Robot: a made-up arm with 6 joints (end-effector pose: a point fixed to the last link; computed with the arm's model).
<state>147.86 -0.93 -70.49 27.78 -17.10 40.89</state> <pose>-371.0 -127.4 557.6 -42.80 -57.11 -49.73</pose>
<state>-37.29 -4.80 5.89 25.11 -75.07 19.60</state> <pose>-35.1 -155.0 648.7 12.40 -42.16 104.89</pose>
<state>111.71 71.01 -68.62 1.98 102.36 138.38</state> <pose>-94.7 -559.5 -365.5 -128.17 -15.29 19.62</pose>
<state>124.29 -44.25 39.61 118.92 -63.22 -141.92</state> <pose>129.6 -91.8 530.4 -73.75 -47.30 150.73</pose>
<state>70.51 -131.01 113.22 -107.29 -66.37 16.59</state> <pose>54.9 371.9 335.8 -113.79 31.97 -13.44</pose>
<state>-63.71 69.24 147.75 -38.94 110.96 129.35</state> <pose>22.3 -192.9 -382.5 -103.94 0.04 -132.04</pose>
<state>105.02 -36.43 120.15 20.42 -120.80 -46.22</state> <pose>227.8 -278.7 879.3 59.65 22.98 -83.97</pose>
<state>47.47 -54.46 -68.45 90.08 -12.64 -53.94</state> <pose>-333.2 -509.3 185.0 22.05 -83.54 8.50</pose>
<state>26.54 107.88 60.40 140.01 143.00 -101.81</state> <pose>-619.9 4.2 77.5 -4.81 -7.94 42.07</pose>
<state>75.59 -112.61 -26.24 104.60 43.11 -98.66</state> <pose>-312.4 -119.7 -465.3 94.35 -115.50 4.54</pose>
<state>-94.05 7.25 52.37 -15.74 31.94 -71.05</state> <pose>457.7 210.1 345.3 -14.04 76.09 2.03</pose>
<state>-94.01 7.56 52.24 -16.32 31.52 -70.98</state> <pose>457.4 215.9 340.8 -14.63 76.18 2.22</pose>
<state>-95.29 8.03 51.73 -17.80 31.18 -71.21</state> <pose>455.2 238.9 324.7 -16.83 76.87 3.30</pose>
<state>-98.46 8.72 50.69 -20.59 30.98 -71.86</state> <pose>447.1 285.3 291.7 -21.40 78.30 5.50</pose>
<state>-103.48 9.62 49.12 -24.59 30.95 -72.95</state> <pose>425.8 352.0 242.2 -28.44 80.04 8.55</pose>
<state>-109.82 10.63 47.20 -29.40 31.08 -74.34</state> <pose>386.0 426.6 181.0 -37.39 81.42 11.79</pose>
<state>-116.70 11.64 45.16 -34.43 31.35 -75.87</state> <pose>329.7 494.5 116.1 -47.21 81.85 14.57</pose>
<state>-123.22 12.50 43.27 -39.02 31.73 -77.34</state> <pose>267.5 544.9 56.3 -56.47 81.23 16.52</pose>
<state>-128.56 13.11 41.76 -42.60 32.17 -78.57</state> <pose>212.8 575.6 9.6 -63.87 79.99 17.62</pose>
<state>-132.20 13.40 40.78 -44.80 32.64 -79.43</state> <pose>175.2 590.9 -19.5 -68.63 78.80 18.15</pose>
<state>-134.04 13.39 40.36 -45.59 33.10 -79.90</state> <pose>157.5 596.5 -31.0 -70.68 78.14 18.37</pose>
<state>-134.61 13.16 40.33 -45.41 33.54 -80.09</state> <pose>153.9 597.1 -30.6 -70.87 78.04 18.46</pose>
